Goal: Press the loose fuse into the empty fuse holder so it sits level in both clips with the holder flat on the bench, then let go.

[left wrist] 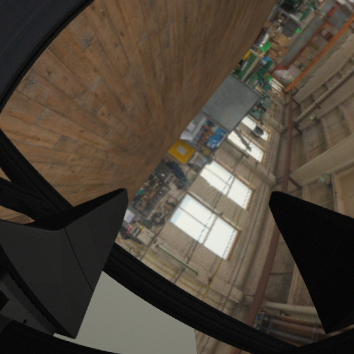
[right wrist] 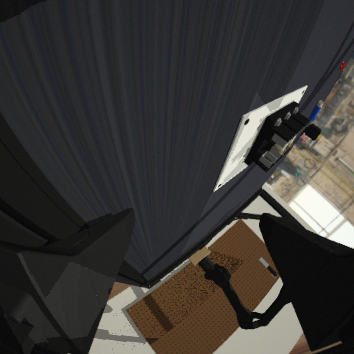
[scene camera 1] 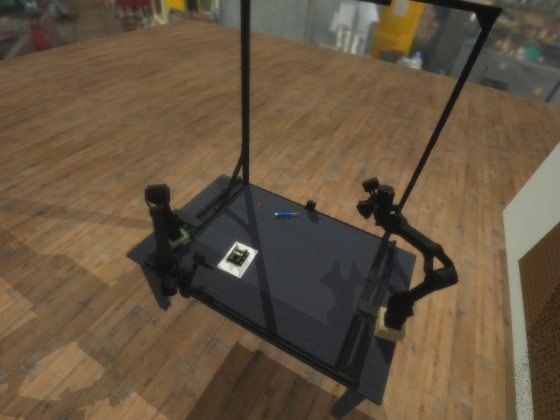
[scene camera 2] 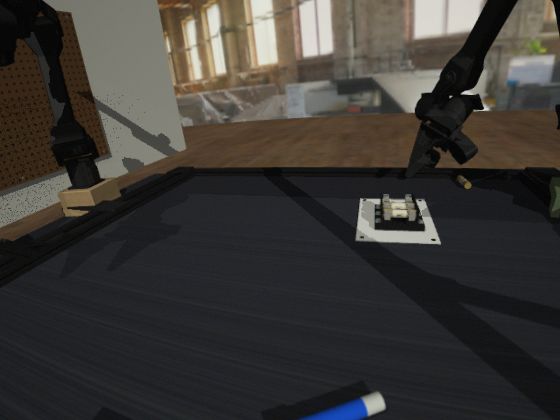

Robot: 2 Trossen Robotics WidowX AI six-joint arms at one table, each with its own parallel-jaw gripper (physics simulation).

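Places are measured from the left arm's base along level axes (x right, y down, z ahead), in millimetres.
Pixels of known places: left gripper, between the fingertips: [left wrist: 200, 197] [scene camera 1: 374, 190]; right gripper, between the fingertips: [right wrist: 198, 218] [scene camera 1: 210, 278] [scene camera 2: 408, 169]; left arm's base, origin of its link: [right wrist: 201, 258] [scene camera 1: 392, 321] [scene camera 2: 86, 184]; right arm's base, origin of its link: [scene camera 1: 174, 235].
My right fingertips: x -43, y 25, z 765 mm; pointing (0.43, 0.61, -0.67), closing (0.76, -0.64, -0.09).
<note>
Ahead of a thing's pixels: the offset from my right fingertips to its top centre. "*": to the spot under its first point.
The loose fuse @(dz +118, dx +6, dy +24 mm) [scene camera 2: 463, 181], gold-ended, lies near the table's far edge in scene camera 2, right of my right gripper and apart from it; it does not show in the right wrist view. The black fuse holder [scene camera 1: 241, 260] [scene camera 2: 400, 226] [right wrist: 262, 142] sits on a white plate [scene camera 1: 230, 270] [scene camera 2: 367, 235] [right wrist: 229, 167]. White, gold-ended bodies show between its front clips; the rear clips look empty. My right gripper [scene camera 1: 202, 288] [scene camera 2: 420, 171] [right wrist: 198, 218] is open and empty, low near the table edge beside the plate. My left gripper [scene camera 1: 362, 209] [left wrist: 200, 197] is open and empty, raised high.
A blue tool @(dz -201, dx +527, dy +24 mm) [scene camera 1: 286, 214] [scene camera 2: 345, 410] [right wrist: 316, 111], a red piece @(dz -34, dx +548, dy +29 mm) [scene camera 1: 260, 204] [right wrist: 343, 65] and a black block @(* dz -315, dx +607, dy -4 mm) [scene camera 1: 311, 205] [right wrist: 313, 131] are across the table from the right gripper. A green block [scene camera 1: 180, 239] [scene camera 2: 555, 197] is by the right arm. Black frame posts rise from the table.
</note>
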